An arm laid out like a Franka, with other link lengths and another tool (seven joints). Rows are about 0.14 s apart.
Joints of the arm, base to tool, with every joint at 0 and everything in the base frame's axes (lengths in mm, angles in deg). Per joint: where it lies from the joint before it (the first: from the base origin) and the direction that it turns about. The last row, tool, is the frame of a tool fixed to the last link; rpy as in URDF.
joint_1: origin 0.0 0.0 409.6 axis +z
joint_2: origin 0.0 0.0 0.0 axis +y
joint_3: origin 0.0 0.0 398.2 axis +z
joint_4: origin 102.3 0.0 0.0 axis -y
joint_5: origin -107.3 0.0 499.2 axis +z
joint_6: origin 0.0 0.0 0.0 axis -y
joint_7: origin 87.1 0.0 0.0 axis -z
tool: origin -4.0 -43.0 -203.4 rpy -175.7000 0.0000 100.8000
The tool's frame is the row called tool.
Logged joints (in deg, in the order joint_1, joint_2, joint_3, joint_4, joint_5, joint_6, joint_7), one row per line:
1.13 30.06 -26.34 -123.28 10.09 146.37 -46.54
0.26 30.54 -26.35 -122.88 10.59 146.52 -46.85
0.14 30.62 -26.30 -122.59 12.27 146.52 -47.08
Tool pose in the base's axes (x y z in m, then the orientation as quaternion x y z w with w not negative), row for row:
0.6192 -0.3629 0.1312 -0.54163 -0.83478 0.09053 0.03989
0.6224 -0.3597 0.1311 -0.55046 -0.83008 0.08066 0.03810
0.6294 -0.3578 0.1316 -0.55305 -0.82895 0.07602 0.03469
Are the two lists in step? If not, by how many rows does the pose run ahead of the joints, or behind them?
The pose runs 2 rows ahead of the joints: the pose in row i belongs to the joints in row i + 2.
